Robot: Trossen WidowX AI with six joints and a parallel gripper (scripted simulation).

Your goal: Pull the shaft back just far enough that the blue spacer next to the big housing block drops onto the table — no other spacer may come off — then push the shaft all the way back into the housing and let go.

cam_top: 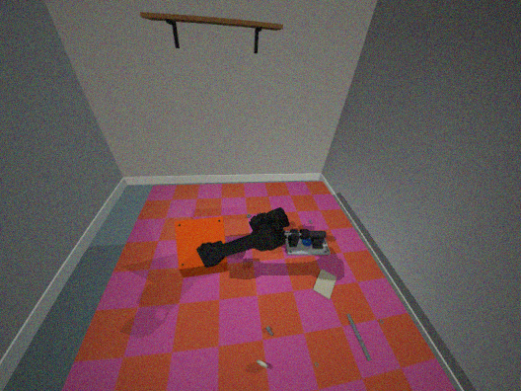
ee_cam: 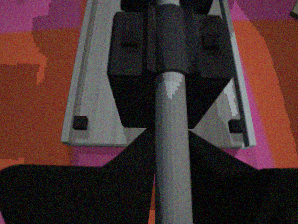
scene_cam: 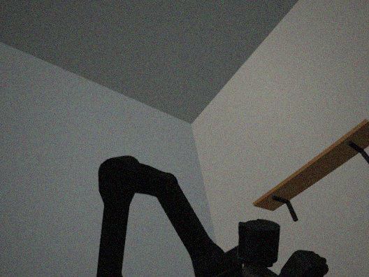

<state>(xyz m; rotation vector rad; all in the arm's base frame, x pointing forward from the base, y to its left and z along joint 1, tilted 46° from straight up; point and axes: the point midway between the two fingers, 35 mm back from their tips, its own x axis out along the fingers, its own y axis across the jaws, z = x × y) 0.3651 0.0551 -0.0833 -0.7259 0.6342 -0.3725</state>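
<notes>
My gripper tip is 6 cm short of the grey shaft, 1 cm to the left of it and 3 cm below it. From my gripper tip the other things lie so: blue spacer 12 cm ahead, 1 cm to the right, 4 cm below; then fixture 13 cm ahead, 1 cm to the right, 1 cm below; then cream card 14 cm ahead, 24 cm to the right, 5 cm below.
</notes>
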